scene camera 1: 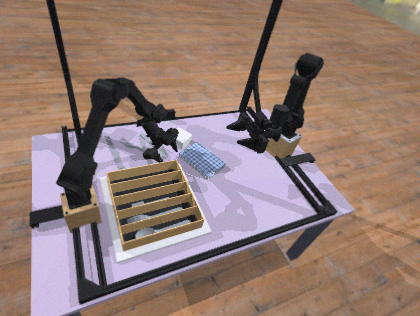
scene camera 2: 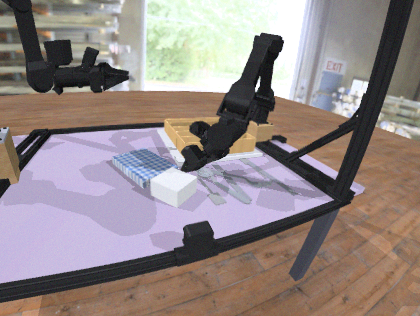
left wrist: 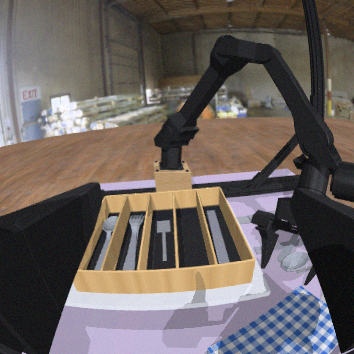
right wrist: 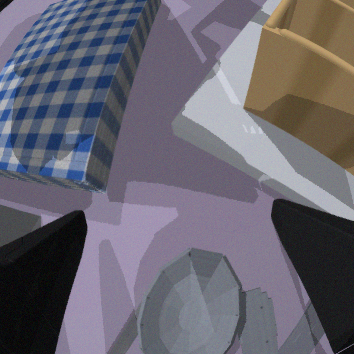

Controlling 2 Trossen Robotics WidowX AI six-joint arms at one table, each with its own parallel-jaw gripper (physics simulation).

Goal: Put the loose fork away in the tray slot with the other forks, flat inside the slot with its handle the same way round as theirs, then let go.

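Note:
The loose fork seems to be the grey piece with a toothed end (right wrist: pixel 257 325), flat on the table against a loose spoon's bowl (right wrist: pixel 190 310) (left wrist: pixel 294 261); its handle is out of the right wrist view. My right gripper (right wrist: pixel 180 215) (scene camera 1: pixel 166 152) (left wrist: pixel 282 276) is open and empty, low over these pieces. The wooden tray (scene camera 1: pixel 162 239) (left wrist: pixel 165 281) (right wrist: pixel 300 75) has a fork (left wrist: pixel 132 240) in its second slot from the left in the left wrist view, tines at the far end, handle toward that camera. My left gripper (scene camera 1: pixel 233 134) (scene camera 2: pixel 128 76) is open and empty, away from the tray.
A blue checked cloth block (scene camera 1: pixel 203 159) (scene camera 2: pixel 145 166) (right wrist: pixel 65 95) and a white block (scene camera 1: pixel 183 137) (scene camera 2: pixel 173 187) lie near my right gripper. Other loose cutlery, including a flat-ended piece (scene camera 2: pixel 216 198), lies on the table. The tray stands on a white board (left wrist: pixel 150 301).

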